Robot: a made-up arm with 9 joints. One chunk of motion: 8 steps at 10 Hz.
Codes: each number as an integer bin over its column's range. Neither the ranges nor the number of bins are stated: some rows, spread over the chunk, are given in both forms.
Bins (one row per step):
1: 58 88 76 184 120 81 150 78 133
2: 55 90 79 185 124 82 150 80 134
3: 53 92 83 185 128 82 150 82 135
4: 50 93 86 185 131 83 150 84 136
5: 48 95 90 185 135 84 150 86 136
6: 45 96 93 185 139 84 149 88 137
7: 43 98 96 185 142 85 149 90 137
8: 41 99 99 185 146 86 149 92 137
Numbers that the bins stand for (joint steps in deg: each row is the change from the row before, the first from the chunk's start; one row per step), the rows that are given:
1: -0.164 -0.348 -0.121 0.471 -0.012 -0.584 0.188 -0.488 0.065
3: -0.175 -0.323 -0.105 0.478 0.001 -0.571 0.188 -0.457 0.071
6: -0.194 -0.298 -0.081 0.478 0.018 -0.546 0.184 -0.410 0.076
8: -0.204 -0.279 -0.067 0.478 0.029 -0.521 0.184 -0.378 0.076
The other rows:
2: -0.171 -0.335 -0.114 0.478 -0.005 -0.571 0.188 -0.473 0.068
4: -0.182 -0.316 -0.098 0.478 0.005 -0.558 0.188 -0.441 0.073
5: -0.187 -0.304 -0.088 0.478 0.012 -0.546 0.188 -0.425 0.073
7: -0.199 -0.285 -0.074 0.478 0.023 -0.533 0.184 -0.394 0.076

